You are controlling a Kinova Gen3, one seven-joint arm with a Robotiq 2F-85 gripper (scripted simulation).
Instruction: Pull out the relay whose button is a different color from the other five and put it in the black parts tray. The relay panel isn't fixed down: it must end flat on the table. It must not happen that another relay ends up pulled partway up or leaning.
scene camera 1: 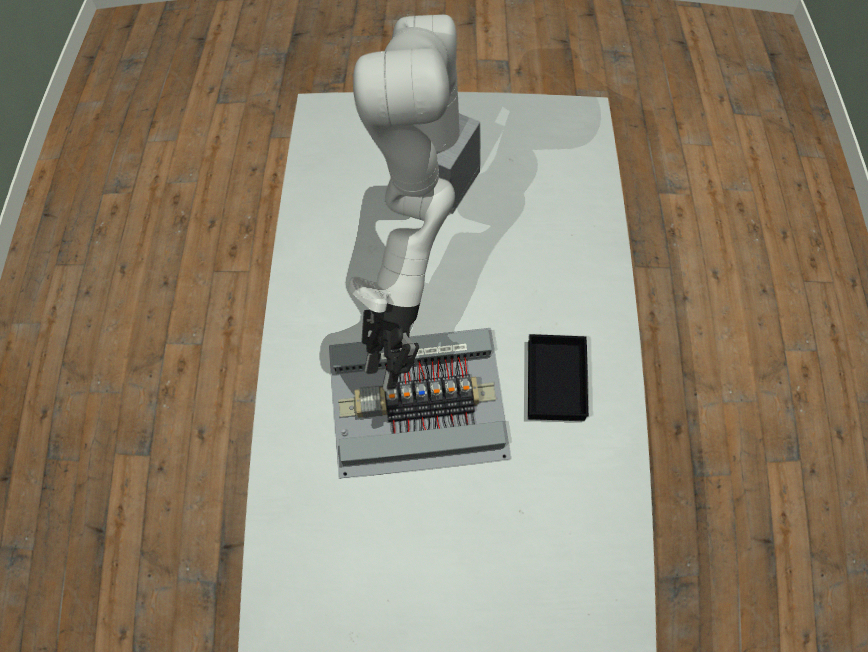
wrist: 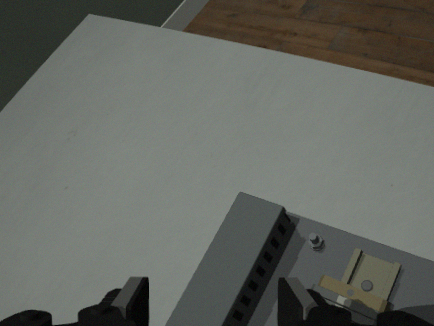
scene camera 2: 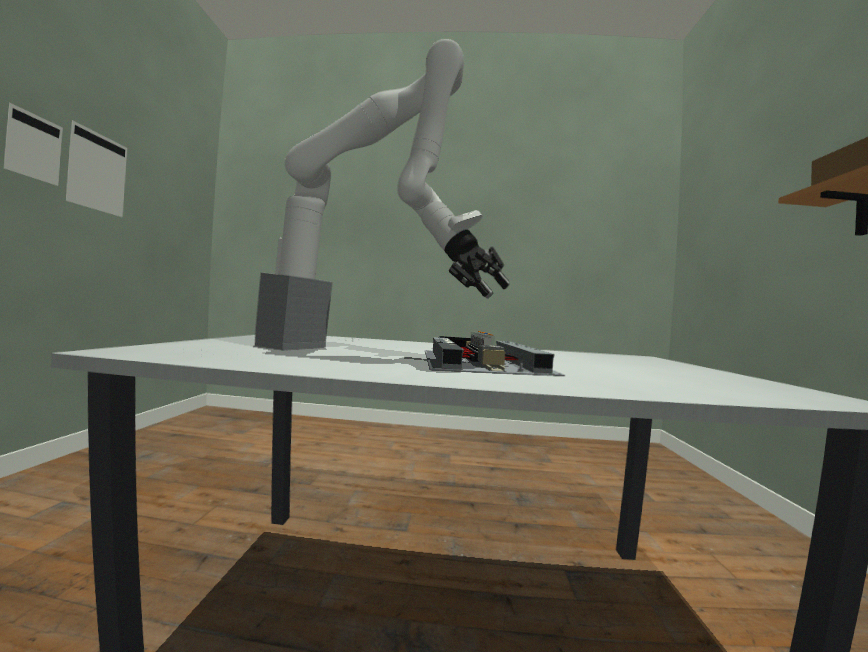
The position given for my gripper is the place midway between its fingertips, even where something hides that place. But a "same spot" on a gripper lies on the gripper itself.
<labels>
My gripper shows in scene camera 1, in the wrist view (213, 301) and in scene camera 2. A grey relay panel shows in scene camera 1 (380, 452), in the wrist view and in scene camera 2. The same spot on the grey relay panel: (wrist: 256, 244) is (scene camera 2: 530, 351). The same spot on my gripper: (scene camera 2: 483, 288) is (scene camera 1: 366, 360).
</labels>
